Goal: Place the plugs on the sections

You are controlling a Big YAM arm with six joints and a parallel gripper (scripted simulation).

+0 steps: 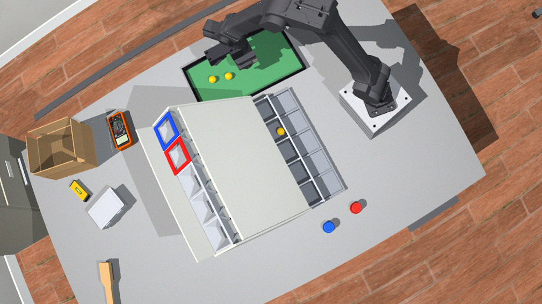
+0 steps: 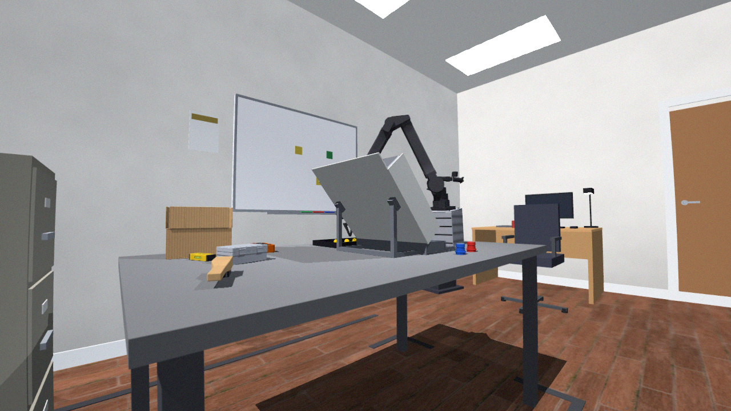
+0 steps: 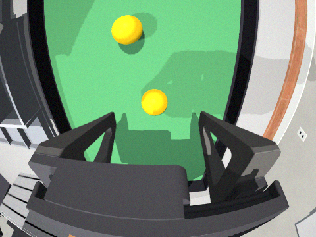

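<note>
Right now the green tray is 10 mm ahead of my hand, 20 mm to the left of it and 40 mm below it. From my hand the other things lie so: multimeter (490 mm ahead, 80 mm to the left, 30 mm below); sloped cover (80 mm ahead, 370 mm to the left, 160 mm above); grey case (610 mm ahead, 340 mm to the left, 20 mm below).
</note>
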